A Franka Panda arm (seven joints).
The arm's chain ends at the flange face. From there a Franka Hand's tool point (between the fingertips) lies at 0.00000 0.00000 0.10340 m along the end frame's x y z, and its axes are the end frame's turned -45 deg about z.
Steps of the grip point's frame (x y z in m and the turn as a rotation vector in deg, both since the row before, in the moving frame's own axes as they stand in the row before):
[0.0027 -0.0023 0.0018 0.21 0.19 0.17]
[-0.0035 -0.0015 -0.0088 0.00 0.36 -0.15]
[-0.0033 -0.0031 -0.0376 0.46 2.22 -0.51]
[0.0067 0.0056 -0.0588 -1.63 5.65 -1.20]
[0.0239 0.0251 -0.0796 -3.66 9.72 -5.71]
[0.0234 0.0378 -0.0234 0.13 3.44 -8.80]
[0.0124 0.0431 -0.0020 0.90 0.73 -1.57]
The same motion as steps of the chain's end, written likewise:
[0.0003 -0.0030 0.0018 0.28 -0.01 0.17]
[-0.0040 0.0019 -0.0088 0.25 0.25 -0.15]
[-0.0068 0.0036 -0.0375 1.90 1.24 -0.51]
[-0.0005 0.0044 -0.0583 2.84 5.15 -1.20]
[0.0181 0.0094 -0.0779 4.29 9.46 -5.71]
[0.0394 0.0150 -0.0232 2.52 2.34 -8.80]
[0.0395 0.0238 -0.0020 1.15 -0.12 -1.57]

